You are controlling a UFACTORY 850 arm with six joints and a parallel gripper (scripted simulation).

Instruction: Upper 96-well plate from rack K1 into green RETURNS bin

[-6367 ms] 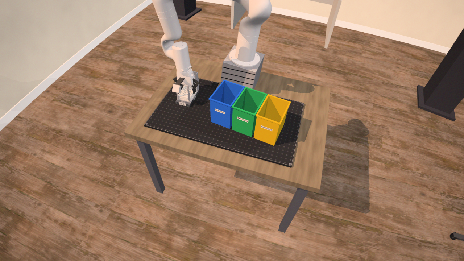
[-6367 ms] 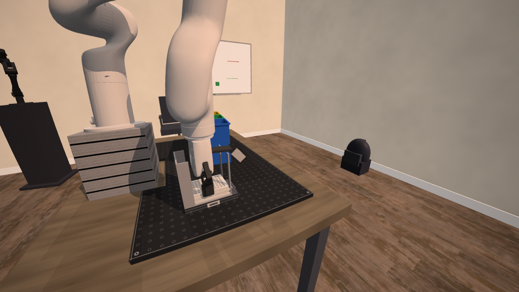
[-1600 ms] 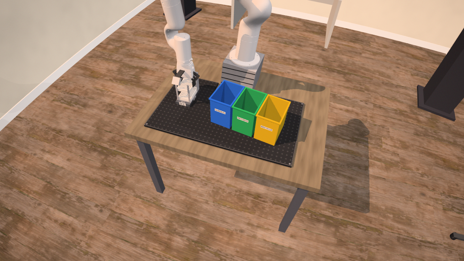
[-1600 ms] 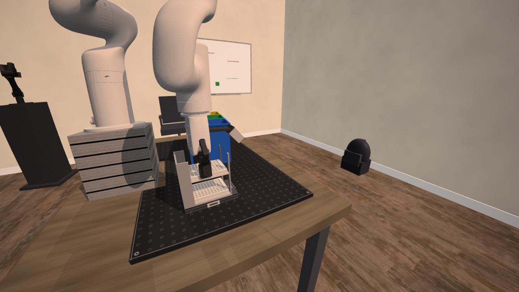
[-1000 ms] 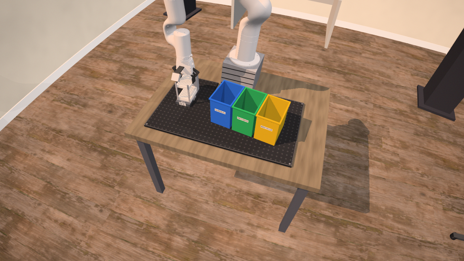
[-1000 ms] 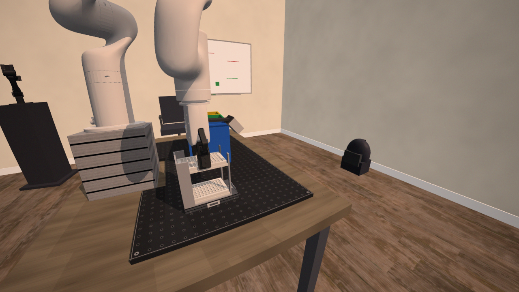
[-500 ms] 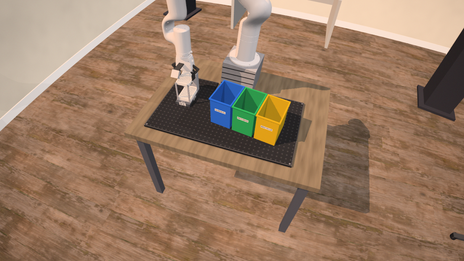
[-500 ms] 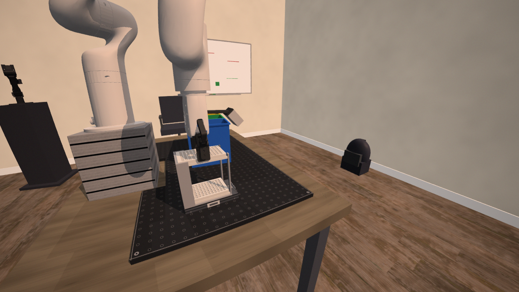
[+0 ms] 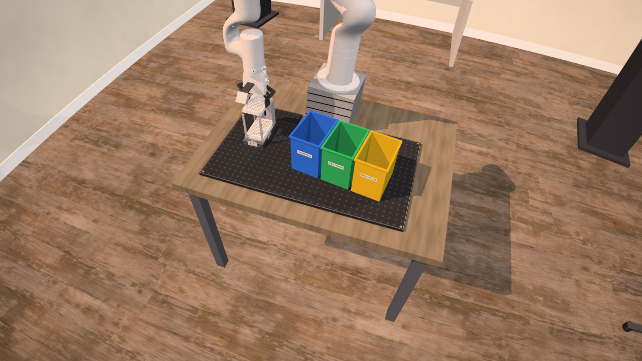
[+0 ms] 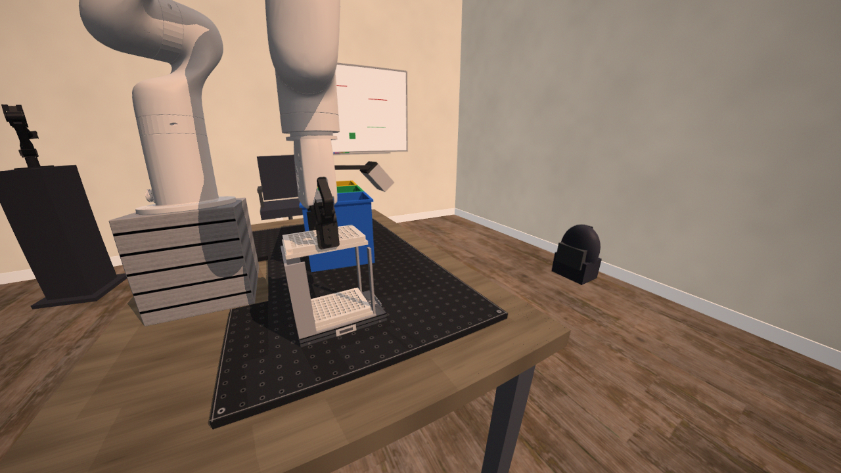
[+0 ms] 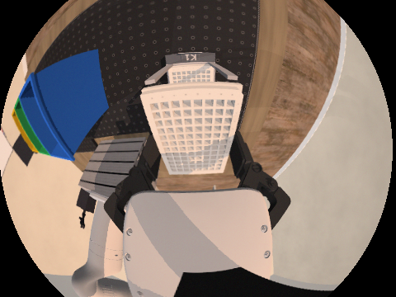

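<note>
The green returns bin lies 42 cm to the left of my hand, 9 cm below it and 3 cm ahead of it. Round my hand: yellow bin (56 cm to the left, 9 cm below, 3 cm ahead); blue bin (29 cm to the left, 9 cm below, 4 cm ahead).
</note>
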